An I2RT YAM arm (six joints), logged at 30 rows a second.
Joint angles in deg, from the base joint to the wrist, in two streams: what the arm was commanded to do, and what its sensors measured. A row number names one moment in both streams.
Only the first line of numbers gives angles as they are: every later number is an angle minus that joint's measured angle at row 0.
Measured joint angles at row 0:
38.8 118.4 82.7 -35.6 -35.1 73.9
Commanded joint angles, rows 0 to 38:
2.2 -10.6 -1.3 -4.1 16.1 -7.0
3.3 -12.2 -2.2 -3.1 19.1 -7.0
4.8 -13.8 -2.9 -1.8 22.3 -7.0
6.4 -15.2 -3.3 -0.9 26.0 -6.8
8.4 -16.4 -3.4 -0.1 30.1 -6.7
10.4 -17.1 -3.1 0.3 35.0 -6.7
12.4 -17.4 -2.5 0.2 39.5 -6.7
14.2 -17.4 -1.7 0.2 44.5 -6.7
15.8 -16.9 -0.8 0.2 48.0 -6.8
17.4 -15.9 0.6 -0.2 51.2 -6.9
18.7 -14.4 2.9 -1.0 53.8 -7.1
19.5 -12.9 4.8 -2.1 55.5 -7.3
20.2 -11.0 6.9 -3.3 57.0 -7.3
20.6 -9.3 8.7 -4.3 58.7 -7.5
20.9 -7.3 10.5 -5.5 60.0 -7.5
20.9 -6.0 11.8 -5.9 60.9 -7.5
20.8 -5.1 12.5 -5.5 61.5 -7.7
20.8 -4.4 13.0 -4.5 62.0 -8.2
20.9 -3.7 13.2 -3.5 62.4 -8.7
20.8 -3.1 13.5 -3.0 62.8 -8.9
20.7 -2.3 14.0 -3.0 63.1 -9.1
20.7 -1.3 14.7 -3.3 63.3 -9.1
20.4 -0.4 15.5 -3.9 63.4 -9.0
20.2 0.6 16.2 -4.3 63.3 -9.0
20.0 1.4 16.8 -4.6 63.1 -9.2
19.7 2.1 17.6 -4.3 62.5 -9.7
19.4 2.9 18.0 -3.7 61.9 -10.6
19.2 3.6 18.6 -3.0 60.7 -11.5
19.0 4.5 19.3 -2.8 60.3 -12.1
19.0 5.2 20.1 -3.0 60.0 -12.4
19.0 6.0 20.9 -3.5 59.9 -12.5
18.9 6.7 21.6 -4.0 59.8 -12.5
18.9 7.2 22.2 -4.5 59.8 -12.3
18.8 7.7 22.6 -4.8 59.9 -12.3
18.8 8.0 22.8 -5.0 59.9 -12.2
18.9 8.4 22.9 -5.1 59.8 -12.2
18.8 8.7 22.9 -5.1 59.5 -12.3
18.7 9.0 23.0 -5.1 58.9 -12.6
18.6 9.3 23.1 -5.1 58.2 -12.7
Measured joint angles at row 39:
18.9 8.4 20.4 -3.6 58.8 -12.0
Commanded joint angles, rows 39 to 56:
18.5 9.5 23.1 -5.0 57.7 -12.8
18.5 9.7 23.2 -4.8 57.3 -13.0
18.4 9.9 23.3 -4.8 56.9 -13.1
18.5 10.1 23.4 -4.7 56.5 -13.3
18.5 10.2 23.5 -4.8 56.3 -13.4
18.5 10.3 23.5 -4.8 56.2 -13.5
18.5 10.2 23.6 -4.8 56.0 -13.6
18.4 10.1 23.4 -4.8 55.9 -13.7
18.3 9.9 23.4 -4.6 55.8 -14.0
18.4 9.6 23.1 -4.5 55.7 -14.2
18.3 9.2 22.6 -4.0 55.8 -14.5
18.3 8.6 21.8 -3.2 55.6 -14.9
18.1 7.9 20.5 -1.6 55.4 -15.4
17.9 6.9 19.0 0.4 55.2 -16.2
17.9 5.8 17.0 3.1 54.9 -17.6
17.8 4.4 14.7 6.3 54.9 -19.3
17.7 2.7 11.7 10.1 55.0 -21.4
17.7 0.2 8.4 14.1 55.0 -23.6
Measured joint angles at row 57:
18.3 7.5 16.3 2.0 54.8 -16.6
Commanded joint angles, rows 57 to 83:
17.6 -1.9 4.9 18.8 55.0 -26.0
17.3 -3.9 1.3 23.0 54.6 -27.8
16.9 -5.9 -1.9 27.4 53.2 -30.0
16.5 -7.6 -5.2 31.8 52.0 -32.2
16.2 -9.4 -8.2 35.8 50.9 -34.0
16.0 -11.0 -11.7 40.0 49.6 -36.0
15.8 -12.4 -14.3 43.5 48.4 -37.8
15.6 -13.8 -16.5 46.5 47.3 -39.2
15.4 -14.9 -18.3 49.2 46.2 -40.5
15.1 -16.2 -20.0 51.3 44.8 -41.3
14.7 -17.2 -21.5 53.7 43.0 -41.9
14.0 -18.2 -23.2 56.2 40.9 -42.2
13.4 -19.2 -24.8 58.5 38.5 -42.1
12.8 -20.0 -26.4 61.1 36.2 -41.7
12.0 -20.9 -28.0 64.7 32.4 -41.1
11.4 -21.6 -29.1 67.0 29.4 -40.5
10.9 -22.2 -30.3 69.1 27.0 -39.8
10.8 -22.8 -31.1 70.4 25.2 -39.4
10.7 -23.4 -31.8 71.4 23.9 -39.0
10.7 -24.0 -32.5 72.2 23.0 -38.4
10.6 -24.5 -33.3 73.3 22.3 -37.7
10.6 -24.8 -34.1 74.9 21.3 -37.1
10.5 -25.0 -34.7 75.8 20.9 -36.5
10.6 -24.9 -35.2 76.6 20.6 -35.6
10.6 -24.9 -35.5 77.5 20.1 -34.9
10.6 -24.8 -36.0 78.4 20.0 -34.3
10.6 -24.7 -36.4 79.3 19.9 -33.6
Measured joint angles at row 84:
10.4 -22.8 -35.0 69.7 24.0 -36.6
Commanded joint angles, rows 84 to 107:
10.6 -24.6 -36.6 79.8 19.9 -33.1
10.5 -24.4 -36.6 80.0 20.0 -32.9
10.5 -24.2 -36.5 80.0 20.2 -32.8
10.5 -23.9 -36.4 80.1 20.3 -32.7
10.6 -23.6 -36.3 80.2 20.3 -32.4
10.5 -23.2 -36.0 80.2 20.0 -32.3
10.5 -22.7 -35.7 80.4 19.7 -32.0
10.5 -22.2 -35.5 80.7 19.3 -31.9
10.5 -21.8 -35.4 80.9 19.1 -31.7
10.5 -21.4 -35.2 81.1 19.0 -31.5
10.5 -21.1 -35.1 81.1 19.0 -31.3
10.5 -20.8 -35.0 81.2 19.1 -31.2
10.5 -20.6 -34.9 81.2 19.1 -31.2
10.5 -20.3 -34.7 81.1 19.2 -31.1
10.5 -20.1 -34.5 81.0 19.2 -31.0
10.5 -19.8 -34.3 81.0 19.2 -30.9
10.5 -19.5 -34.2 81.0 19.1 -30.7
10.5 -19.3 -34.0 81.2 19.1 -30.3
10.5 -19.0 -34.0 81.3 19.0 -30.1
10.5 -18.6 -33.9 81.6 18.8 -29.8
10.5 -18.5 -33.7 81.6 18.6 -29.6
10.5 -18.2 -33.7 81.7 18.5 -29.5
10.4 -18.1 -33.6 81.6 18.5 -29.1
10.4 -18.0 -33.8 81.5 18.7 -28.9
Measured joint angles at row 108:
10.3 -18.2 -36.1 77.1 20.1 -30.5
